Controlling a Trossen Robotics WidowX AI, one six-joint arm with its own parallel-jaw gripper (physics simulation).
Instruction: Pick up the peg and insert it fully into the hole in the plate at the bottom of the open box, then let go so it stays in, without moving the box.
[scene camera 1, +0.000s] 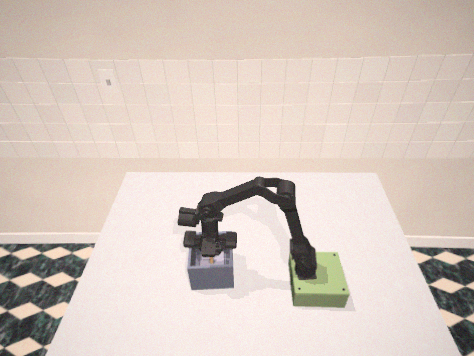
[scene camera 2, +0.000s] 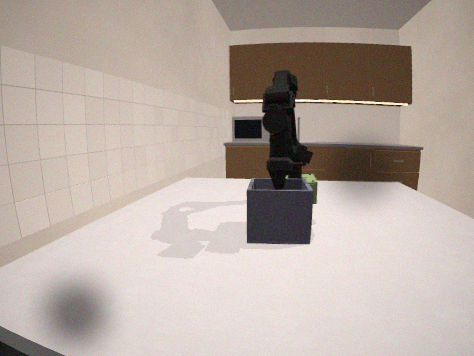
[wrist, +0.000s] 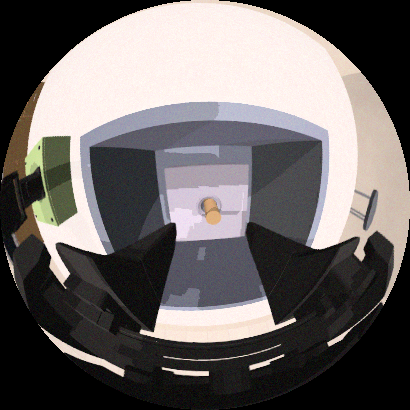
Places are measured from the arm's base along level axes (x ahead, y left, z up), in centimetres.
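Where they show: gripper, fingertip midpoint: (wrist: 211, 228); arm's base, link origin: (scene camera 1: 305, 271) (wrist: 38, 183).
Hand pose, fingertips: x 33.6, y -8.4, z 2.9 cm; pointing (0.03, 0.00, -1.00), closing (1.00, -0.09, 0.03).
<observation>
Each offset is from my fingertips to the centre of the thing. Level surfaces: height alone.
The open box {dx +0.2, dy -0.3, dz -4.3 cm} (scene camera 1: 212, 277) (scene camera 2: 279, 217) (wrist: 206, 111) is blue-grey and stands upright on the table. The pale plate {dx +0.2, dy -0.3, dz -7.7 cm} (wrist: 185, 218) lies at its bottom. The orange-tan peg {dx +0.3, dy -0.3, dz -6.4 cm} (scene camera 1: 211, 260) (wrist: 212, 212) stands in the plate's hole, with its upper part sticking up; how deep it sits is hidden. In scene camera 2 the box wall hides the peg. My gripper (wrist: 211, 228) is open and empty, pointing down over the box. Its fingertips are about at the box's rim, above the peg and apart from it.
The arm's base stands on a green block (scene camera 1: 327, 295) (scene camera 2: 313, 190) (wrist: 64, 200), to the right of the box in scene camera 1. The arm arches from there over the white table {dz -11.2 cm} (scene camera 1: 150, 320) (scene camera 2: 175, 300). The box walls surround the peg on all sides.
</observation>
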